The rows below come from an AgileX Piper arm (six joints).
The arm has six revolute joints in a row. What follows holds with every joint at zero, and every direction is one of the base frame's. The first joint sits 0.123 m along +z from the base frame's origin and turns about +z. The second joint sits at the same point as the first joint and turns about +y. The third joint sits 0.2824 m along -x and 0.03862 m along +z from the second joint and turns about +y. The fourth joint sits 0.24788 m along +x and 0.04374 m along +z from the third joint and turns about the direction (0.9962, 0, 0.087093). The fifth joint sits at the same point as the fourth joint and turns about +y. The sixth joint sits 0.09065 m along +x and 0.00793 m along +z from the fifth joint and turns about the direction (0.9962, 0, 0.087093). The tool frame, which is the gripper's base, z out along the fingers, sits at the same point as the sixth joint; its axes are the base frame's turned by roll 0, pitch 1.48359 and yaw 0 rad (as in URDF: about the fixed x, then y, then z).
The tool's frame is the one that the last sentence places.
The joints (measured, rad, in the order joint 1, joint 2, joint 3, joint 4, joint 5, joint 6), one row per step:
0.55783 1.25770 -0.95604 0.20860 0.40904 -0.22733
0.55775 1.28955 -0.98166 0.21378 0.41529 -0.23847
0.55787 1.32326 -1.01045 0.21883 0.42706 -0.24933
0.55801 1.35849 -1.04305 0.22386 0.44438 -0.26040
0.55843 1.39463 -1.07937 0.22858 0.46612 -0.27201
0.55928 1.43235 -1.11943 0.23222 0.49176 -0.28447
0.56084 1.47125 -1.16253 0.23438 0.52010 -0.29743
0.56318 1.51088 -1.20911 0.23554 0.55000 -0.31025
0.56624 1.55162 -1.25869 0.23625 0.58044 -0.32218
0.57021 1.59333 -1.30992 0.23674 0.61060 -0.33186
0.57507 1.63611 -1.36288 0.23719 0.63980 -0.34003
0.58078 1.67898 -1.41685 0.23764 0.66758 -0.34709
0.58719 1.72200 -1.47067 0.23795 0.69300 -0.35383
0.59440 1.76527 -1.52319 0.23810 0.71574 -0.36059
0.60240 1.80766 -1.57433 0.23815 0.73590 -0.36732
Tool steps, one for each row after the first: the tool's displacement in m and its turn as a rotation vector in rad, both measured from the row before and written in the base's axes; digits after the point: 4 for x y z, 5 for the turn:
0.0067 0.0045 -0.0010 -0.00916 0.00773 0.00655
0.0070 0.0048 -0.0011 -0.01092 0.01141 0.00789
0.0072 0.0051 -0.0011 -0.01234 0.01411 0.00941
0.0073 0.0054 -0.0008 -0.01335 0.01508 0.01131
0.0076 0.0058 -0.0007 -0.01525 0.01560 0.01367
0.0077 0.0061 -0.0007 -0.01685 0.01531 0.01594
0.0078 0.0065 -0.0003 -0.01670 0.01384 0.01748
0.0079 0.0070 -0.0002 -0.01570 0.01286 0.01805
0.0079 0.0074 -0.0005 -0.01411 0.01298 0.01757
0.0079 0.0079 -0.0008 -0.01251 0.01226 0.01733
0.0077 0.0082 -0.0009 -0.01077 0.01075 0.01717
0.0075 0.0085 -0.0013 -0.00975 0.00903 0.01720
0.0072 0.0088 -0.0022 -0.00941 0.00791 0.01750
0.0067 0.0089 -0.0026 -0.00846 0.00608 0.01774

